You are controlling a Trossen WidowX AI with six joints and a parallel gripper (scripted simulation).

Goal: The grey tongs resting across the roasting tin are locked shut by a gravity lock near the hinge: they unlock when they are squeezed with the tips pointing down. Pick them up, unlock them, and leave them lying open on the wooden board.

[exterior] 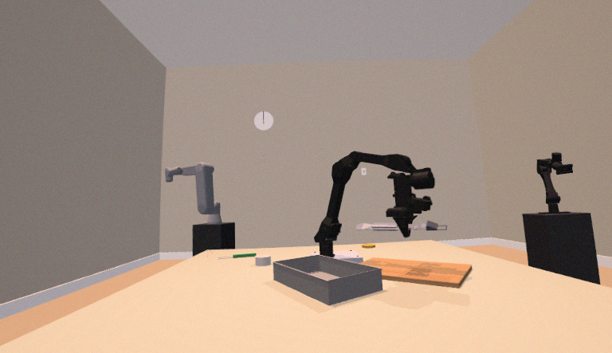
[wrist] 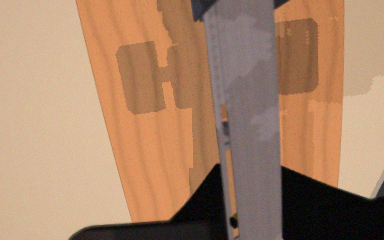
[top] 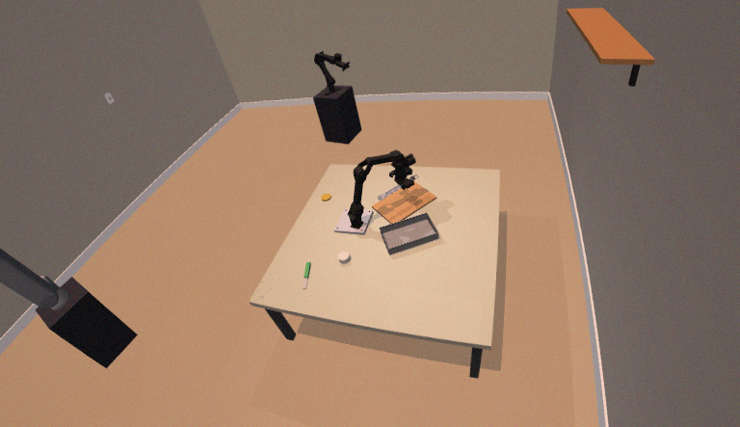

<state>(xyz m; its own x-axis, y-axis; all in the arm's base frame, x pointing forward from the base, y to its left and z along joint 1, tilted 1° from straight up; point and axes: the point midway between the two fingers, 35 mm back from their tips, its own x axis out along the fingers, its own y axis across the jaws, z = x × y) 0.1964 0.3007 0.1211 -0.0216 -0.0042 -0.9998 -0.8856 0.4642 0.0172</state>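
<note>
The wooden board is 11 cm below my gripper tip and 1 cm to the right of it. Round my gripper tip: white puck (56 cm to the right, 13 cm behind, 10 cm below); then orange disc (56 cm behind, 12 cm to the right, 11 cm below); then grey roasting tin (27 cm to the right, 15 cm ahead, 9 cm below).
</note>
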